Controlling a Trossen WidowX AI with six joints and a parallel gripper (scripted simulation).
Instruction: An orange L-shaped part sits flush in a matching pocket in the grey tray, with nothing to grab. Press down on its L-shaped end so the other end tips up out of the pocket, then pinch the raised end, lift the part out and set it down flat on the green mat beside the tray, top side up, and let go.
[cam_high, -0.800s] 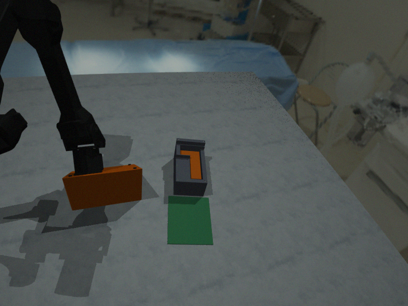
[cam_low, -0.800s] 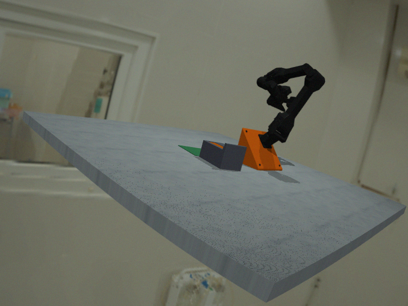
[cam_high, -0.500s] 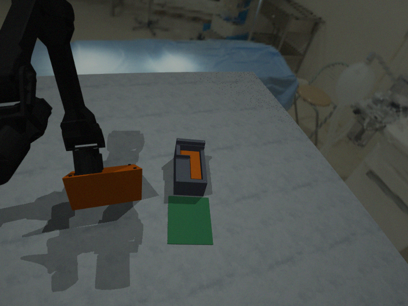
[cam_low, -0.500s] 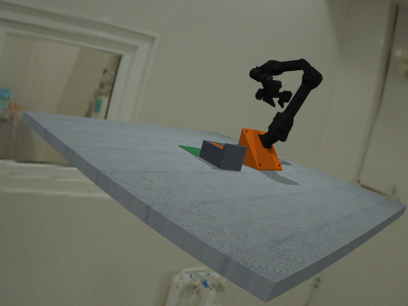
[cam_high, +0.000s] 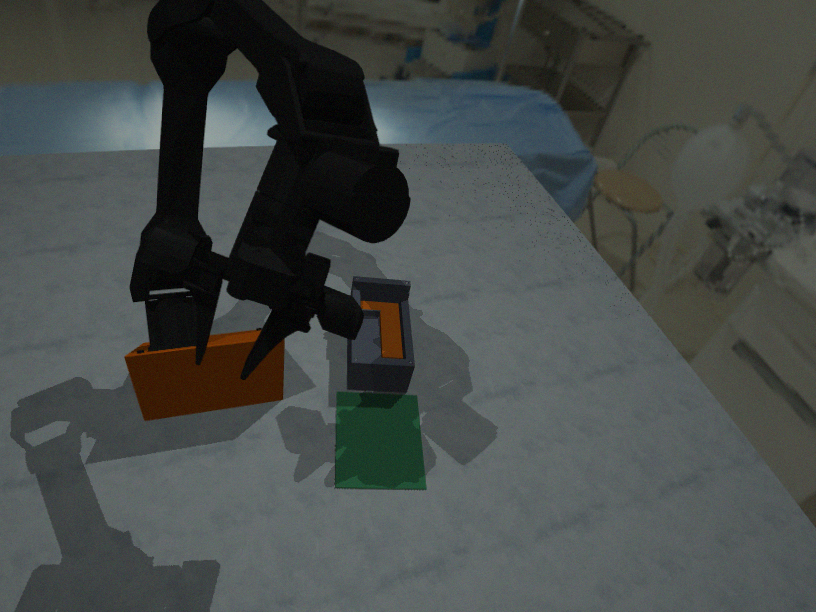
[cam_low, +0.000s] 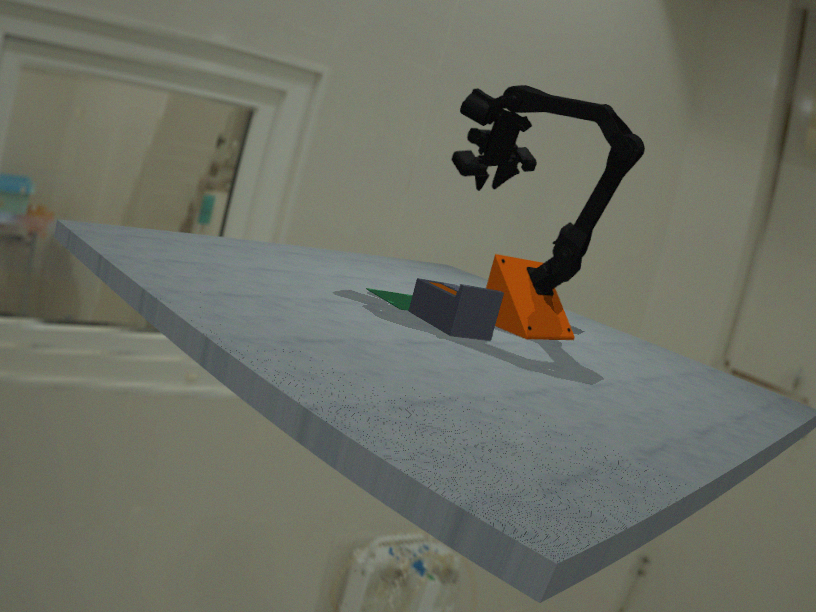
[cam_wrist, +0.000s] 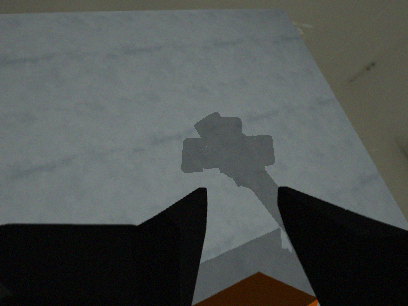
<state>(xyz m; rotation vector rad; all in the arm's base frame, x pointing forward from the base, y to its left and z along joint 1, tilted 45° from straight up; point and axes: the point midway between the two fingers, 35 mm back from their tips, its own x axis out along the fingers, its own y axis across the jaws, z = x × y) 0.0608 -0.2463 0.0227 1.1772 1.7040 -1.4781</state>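
The orange l-shaped part lies 240 mm ahead of my gripper tip, 200 mm to the left of it and 210 mm below it. From my gripper tip the other things lie so: green mat (200 mm ahead, 40 mm to the left, 280 mm below).
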